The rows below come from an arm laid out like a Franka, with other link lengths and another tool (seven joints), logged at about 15 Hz.
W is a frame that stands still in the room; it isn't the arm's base.
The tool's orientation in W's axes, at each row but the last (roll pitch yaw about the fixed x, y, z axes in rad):
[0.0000, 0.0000, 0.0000]
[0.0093, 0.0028, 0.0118]
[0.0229, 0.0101, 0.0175]
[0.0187, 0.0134, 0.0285]
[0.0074, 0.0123, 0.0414]
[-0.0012, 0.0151, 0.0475]
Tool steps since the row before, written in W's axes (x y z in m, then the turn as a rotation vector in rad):
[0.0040, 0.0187, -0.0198, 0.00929, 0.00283, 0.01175]
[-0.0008, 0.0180, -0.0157, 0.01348, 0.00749, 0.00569]
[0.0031, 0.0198, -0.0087, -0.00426, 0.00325, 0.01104]
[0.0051, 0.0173, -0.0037, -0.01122, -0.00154, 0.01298]
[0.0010, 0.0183, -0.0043, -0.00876, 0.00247, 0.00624]
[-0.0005, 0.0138, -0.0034, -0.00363, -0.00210, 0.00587]
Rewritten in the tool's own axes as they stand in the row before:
[0.0040, 0.0187, -0.0198, 0.00929, 0.00283, 0.01175]
[-0.0005, 0.0179, -0.0159, 0.01355, 0.00738, 0.00566]
[0.0035, 0.0195, -0.0091, -0.00431, 0.00357, 0.01092]
[0.0056, 0.0171, -0.0039, -0.01143, -0.00098, 0.01285]
[0.0018, 0.0182, -0.0044, -0.00873, 0.00288, 0.00611]
[0.0002, 0.0138, -0.0034, -0.00381, -0.00193, 0.00581]

